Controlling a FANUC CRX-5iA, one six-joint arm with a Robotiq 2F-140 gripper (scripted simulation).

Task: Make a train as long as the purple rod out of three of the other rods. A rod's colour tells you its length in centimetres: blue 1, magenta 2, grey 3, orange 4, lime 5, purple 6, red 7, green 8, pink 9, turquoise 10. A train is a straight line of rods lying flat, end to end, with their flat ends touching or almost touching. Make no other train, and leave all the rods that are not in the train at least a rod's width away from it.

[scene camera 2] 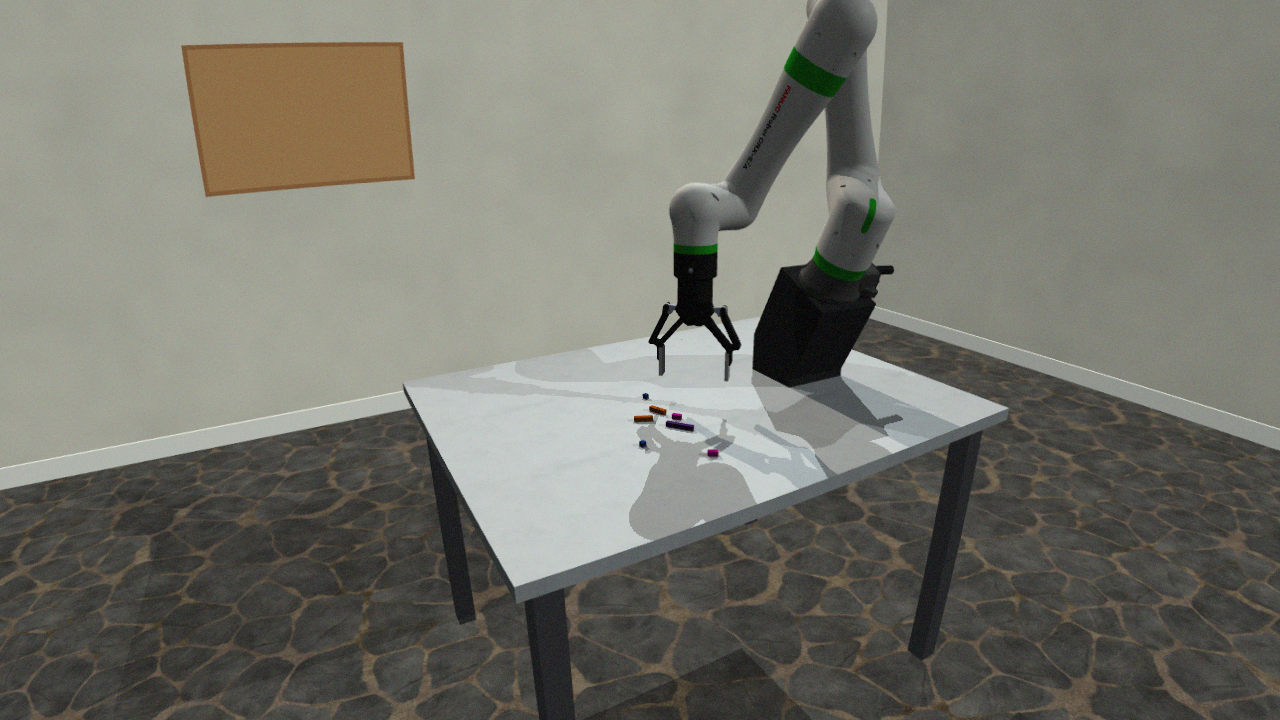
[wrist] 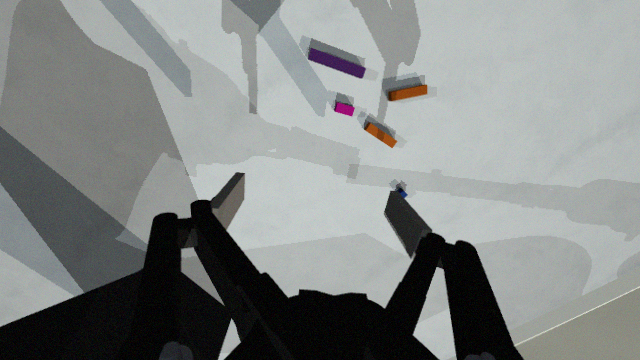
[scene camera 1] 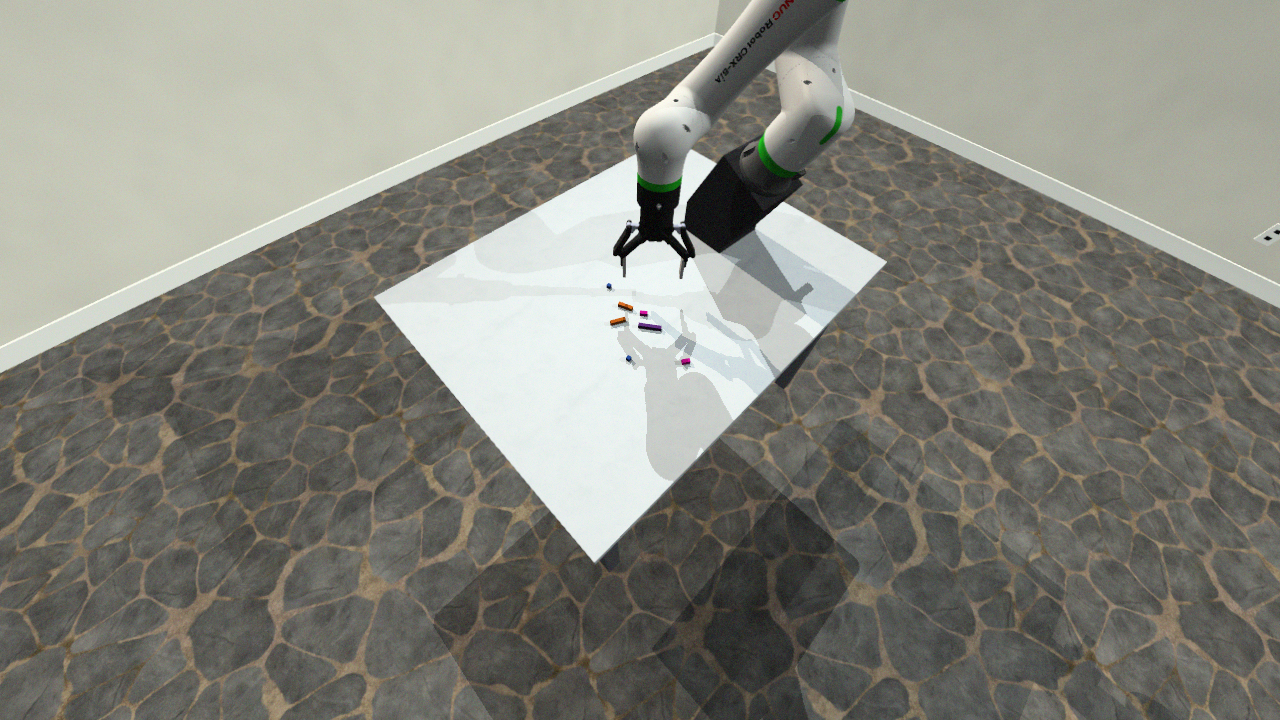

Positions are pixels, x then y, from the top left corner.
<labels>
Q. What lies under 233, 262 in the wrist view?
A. My gripper.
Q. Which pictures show my gripper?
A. Scene camera 2, the wrist view and scene camera 1: all of them.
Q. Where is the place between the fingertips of my gripper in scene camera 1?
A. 652, 274
</labels>
